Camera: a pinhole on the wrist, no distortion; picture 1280 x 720 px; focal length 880.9 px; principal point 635.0 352.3 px. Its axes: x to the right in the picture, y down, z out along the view. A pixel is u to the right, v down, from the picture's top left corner.
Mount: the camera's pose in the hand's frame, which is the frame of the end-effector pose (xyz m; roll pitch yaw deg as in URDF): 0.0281 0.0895 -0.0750 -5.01 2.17 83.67
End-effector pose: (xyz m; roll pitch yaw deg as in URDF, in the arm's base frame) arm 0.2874 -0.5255 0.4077 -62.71 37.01 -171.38
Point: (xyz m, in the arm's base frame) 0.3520 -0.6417 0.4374
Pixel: 427 648
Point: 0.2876 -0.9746 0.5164
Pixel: 596 342
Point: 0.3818 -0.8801 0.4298
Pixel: 765 455
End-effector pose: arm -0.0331 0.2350 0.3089 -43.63 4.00 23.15
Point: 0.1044 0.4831 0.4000
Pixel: outside the picture
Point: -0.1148 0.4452 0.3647
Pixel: 705 366
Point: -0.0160 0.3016 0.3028
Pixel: 220 115
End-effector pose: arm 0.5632 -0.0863 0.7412 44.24 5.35 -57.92
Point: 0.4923 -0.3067 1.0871
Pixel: 686 109
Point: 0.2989 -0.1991 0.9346
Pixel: 232 433
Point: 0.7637 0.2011 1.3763
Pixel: outside the picture
